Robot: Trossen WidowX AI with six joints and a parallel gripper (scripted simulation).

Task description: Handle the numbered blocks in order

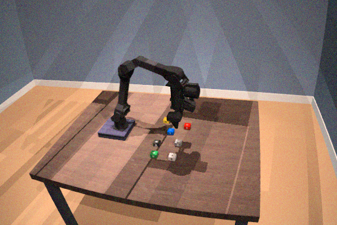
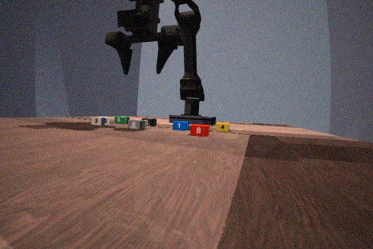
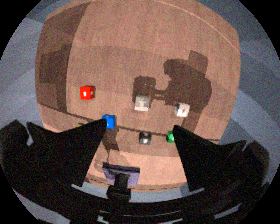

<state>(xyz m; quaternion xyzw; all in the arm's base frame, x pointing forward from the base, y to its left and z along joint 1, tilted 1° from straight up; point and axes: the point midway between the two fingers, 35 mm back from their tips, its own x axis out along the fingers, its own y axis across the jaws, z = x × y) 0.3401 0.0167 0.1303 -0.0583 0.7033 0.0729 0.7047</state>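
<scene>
My gripper tip is now 8 cm past the green block, 13 cm to the left of it and 12 cm above it. Round my gripper tip: dark block (10 cm behind, 5 cm to the right, 12 cm below); then grey block (1 cm to the right, 12 cm below); then blue block marked 1 (8 cm behind, 7 cm to the left, 12 cm below).
</scene>
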